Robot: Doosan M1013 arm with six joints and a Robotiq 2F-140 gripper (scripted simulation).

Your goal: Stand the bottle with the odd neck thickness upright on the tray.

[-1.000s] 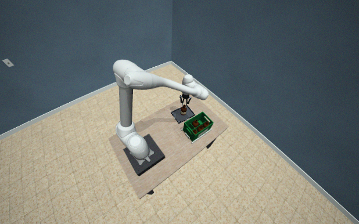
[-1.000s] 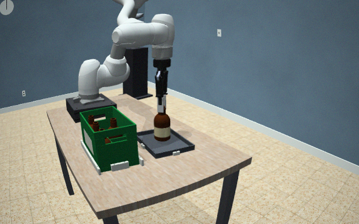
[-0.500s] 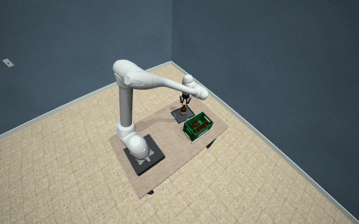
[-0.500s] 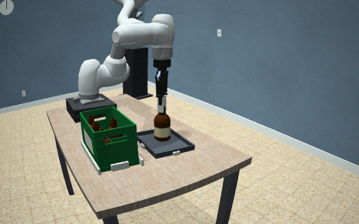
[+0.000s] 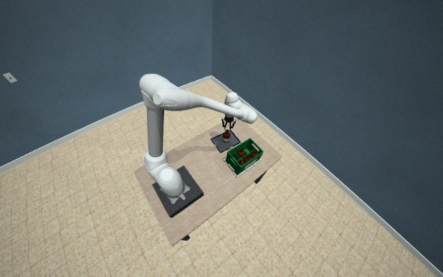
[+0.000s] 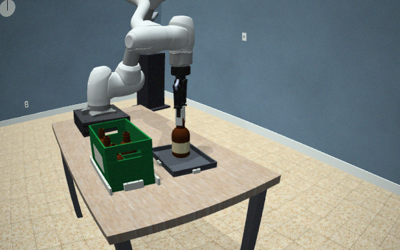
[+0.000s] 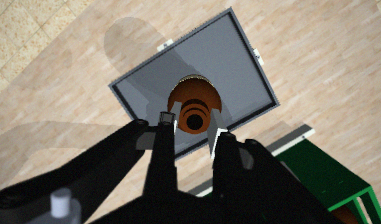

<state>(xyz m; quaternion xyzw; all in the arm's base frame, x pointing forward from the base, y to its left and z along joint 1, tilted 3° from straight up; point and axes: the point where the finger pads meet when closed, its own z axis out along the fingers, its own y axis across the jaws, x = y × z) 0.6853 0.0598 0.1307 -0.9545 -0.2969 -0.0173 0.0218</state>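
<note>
Now: the brown bottle 9 cm below my hand. Round my hand: dark tray: 18 cm below; green crate: 6 cm behind, 27 cm to the right, 11 cm below.
</note>
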